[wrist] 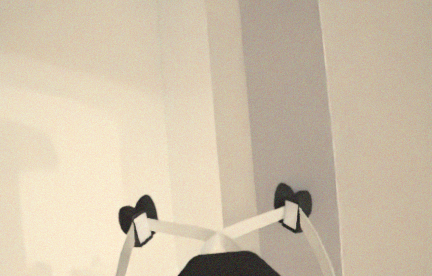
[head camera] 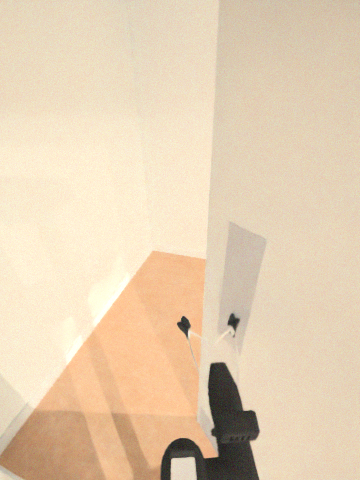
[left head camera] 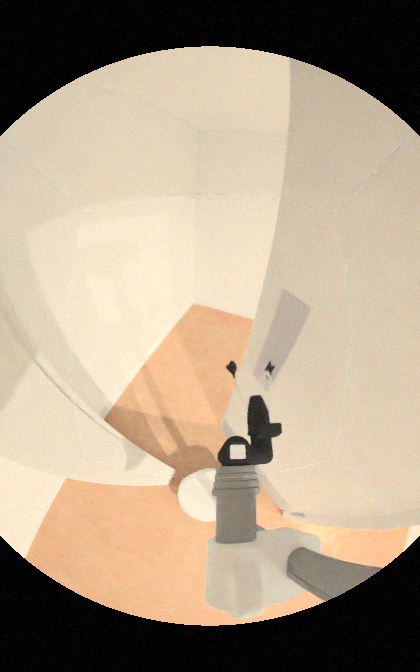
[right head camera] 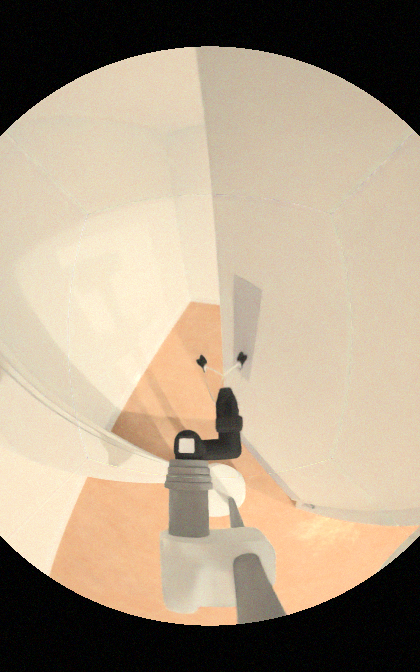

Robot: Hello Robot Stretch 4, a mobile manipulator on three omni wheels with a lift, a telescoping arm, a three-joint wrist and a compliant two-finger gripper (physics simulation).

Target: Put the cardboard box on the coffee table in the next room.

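My gripper (head camera: 209,325) (left head camera: 250,369) (right head camera: 221,360) (wrist: 215,205) is open, with its two dark fingertips wide apart and no object between them. It is held out in front of the free edge of a pale door (head camera: 310,175) (left head camera: 385,310) (right head camera: 300,360) (wrist: 385,150). In the head view the left fingertip shows against the floor and the right one against the door's grey plate (head camera: 245,275) (left head camera: 285,330) (right head camera: 246,320) (wrist: 287,100). The cardboard box and the coffee table do not show in these views.
The door stands ajar on the right. A cream wall (head camera: 60,150) (left head camera: 140,260) (right head camera: 110,260) runs along the left. Between them a narrowing strip of orange floor (head camera: 160,300) (left head camera: 205,345) (right head camera: 197,330) leads to a corner. A white round part (left head camera: 195,495) (right head camera: 232,487) shows low beside the arm.
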